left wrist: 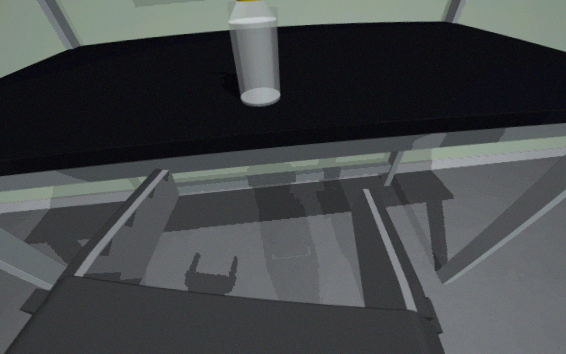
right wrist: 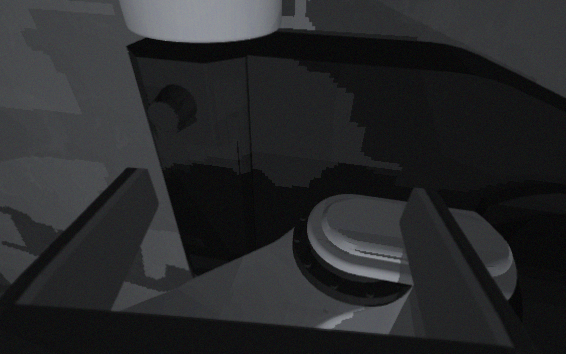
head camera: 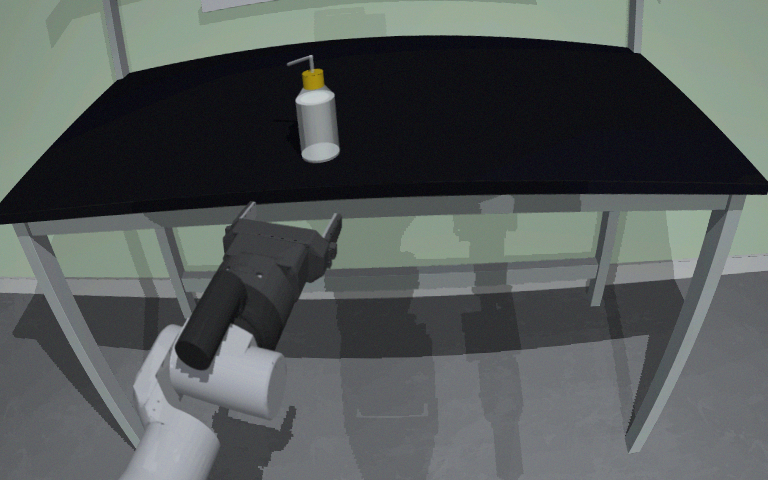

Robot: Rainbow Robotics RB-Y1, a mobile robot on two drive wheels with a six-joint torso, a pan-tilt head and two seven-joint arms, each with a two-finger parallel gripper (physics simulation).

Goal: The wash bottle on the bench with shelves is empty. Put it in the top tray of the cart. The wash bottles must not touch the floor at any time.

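Places are measured from the robot's base along level axes (x right, y back, z down), in millimetres.
Pixels of known places: left gripper, fingertip midpoint: [left wrist: 265, 191] [head camera: 294, 213]; right gripper, fingertip midpoint: [right wrist: 278, 195].
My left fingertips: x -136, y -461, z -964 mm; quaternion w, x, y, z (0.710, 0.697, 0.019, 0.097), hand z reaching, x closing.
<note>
Behind a point stands the place of what it marks.
A clear, empty-looking wash bottle [head camera: 318, 124] @[x -131, y -671, z -980 mm] [left wrist: 257, 60] @[x -137, y -671, z -975 mm] with a yellow cap and a bent spout stands upright on the black bench top [head camera: 481, 124] @[x 123, y -790, z -914 mm] [left wrist: 400, 75] @[x 118, y -757, z -914 mm], left of the middle and nearer the front edge in the head view. In the left wrist view its top is cut off. My left gripper [head camera: 294, 208] @[x -136, y -461, z -964 mm] [left wrist: 265, 191] @[x -136, y -461, z -964 mm] is open and empty. It is in front of the bench's front edge, nearer than the bottle and apart from it. My right gripper [right wrist: 278, 195] @[x 251, y 168, z -431 mm] is open, with nothing between its fingers. The cart does not show in these views.
The bench's front legs [head camera: 685, 328] @[x 609, y -647, z -512 mm] stand at both sides, with a front rail [head camera: 538, 203] @[x 199, y -644, z -847 mm] under the top. Grey shelf posts [head camera: 116, 42] @[x -824, y -1311, z -1036 mm] rise at the back, before a green wall. Parts of my own base and torso [right wrist: 350, 235] @[x 99, y 218, z -305 mm] show in the right wrist view.
</note>
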